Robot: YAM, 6 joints.
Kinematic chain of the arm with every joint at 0, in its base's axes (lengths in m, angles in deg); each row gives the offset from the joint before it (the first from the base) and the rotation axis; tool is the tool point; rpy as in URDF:
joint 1: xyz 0 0 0.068 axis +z
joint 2: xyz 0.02 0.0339 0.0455 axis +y
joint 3: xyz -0.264 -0.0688 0 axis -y
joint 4: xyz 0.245 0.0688 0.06 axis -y
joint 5: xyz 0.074 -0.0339 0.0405 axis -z
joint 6: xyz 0.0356 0 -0.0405 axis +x
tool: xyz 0 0 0 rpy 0 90 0
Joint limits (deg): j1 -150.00..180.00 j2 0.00..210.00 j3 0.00..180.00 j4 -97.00..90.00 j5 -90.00..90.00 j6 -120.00..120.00
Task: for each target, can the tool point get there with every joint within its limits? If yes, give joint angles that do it. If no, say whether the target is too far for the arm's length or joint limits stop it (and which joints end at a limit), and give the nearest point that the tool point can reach.
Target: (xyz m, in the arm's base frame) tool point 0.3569 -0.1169 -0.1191
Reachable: yes | joints -14.41 170.33 104.77 -62.42 43.32 80.69
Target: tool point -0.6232 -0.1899 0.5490
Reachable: no: too far | nearest point -0.4831 -0.1472 0.4540 | short by 0.175 m
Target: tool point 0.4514 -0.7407 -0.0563
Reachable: no: too far | nearest point 0.3297 -0.5411 -0.0095 | short by 0.238 m
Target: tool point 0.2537 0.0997 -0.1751
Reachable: yes | joints 14.41 171.85 57.36 49.30 -70.01 -36.18
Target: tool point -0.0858 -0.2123 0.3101
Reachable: yes | joints -119.48 74.55 68.00 -66.61 -56.73 22.94
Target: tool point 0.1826 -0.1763 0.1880
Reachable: yes | joints -36.67 77.95 29.86 20.31 65.42 57.49
